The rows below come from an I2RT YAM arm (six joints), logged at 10 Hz.
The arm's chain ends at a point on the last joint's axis. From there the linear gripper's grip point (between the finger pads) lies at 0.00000 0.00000 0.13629 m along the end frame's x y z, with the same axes.
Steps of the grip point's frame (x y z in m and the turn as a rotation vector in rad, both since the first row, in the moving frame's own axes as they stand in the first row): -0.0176 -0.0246 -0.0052 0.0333 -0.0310 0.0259; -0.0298 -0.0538 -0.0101 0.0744 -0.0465 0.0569; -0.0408 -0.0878 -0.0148 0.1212 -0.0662 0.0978; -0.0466 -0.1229 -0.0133 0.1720 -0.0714 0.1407; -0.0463 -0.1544 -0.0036 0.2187 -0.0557 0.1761; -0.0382 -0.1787 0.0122 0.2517 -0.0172 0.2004; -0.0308 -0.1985 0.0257 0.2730 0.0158 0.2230
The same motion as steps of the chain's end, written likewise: -0.0134 -0.0200 -0.0051 0.0333 -0.0310 0.0259; -0.0238 -0.0435 -0.0096 0.0744 -0.0465 0.0569; -0.0326 -0.0709 -0.0135 0.1212 -0.0662 0.0978; -0.0386 -0.0990 -0.0109 0.1720 -0.0714 0.1407; -0.0414 -0.1243 -0.0002 0.2187 -0.0557 0.1761; -0.0393 -0.1448 0.0165 0.2517 -0.0172 0.2004; -0.0370 -0.1623 0.0307 0.2730 0.0158 0.2230
